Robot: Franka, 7 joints.
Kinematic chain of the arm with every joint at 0, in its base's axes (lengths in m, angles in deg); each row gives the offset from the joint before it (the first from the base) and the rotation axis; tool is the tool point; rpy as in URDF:
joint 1: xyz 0 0 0.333 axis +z
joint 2: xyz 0 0 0 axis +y
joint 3: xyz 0 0 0.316 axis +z
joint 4: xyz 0.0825 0 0 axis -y
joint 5: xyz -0.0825 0 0.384 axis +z
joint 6: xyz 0 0 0 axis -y
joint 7: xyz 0.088 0 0 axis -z
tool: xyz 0 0 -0.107 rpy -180 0 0
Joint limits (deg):
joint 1: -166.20..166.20
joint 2: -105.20..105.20
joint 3: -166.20..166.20
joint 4: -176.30..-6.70
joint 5: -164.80..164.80
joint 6: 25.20..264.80
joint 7: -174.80..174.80
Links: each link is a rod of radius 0.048 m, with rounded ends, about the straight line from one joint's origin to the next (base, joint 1, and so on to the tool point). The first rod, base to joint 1, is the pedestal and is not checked.
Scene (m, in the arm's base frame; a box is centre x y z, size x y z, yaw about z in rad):
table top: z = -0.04
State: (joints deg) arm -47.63 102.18 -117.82 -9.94 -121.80 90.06 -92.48
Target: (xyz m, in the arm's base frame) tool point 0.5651 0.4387 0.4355
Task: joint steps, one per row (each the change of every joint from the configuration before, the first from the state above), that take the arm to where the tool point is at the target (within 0.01 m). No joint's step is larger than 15 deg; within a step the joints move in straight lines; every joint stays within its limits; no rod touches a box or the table.
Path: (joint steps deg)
1: 13.03 -2.36 -1.13 0.54 -0.23 -6.80 0.00
2: 13.02 -2.35 -1.14 0.54 -0.23 -6.80 0.00
3: 13.03 -2.36 -1.13 0.54 -0.23 -6.80 0.00
4: 13.03 -2.36 -1.14 0.54 -0.23 -6.80 0.00
5: 13.02 -2.35 -1.13 0.54 -0.24 -6.80 0.00
6: 13.03 -2.36 -1.13 0.54 -0.23 -6.80 0.00

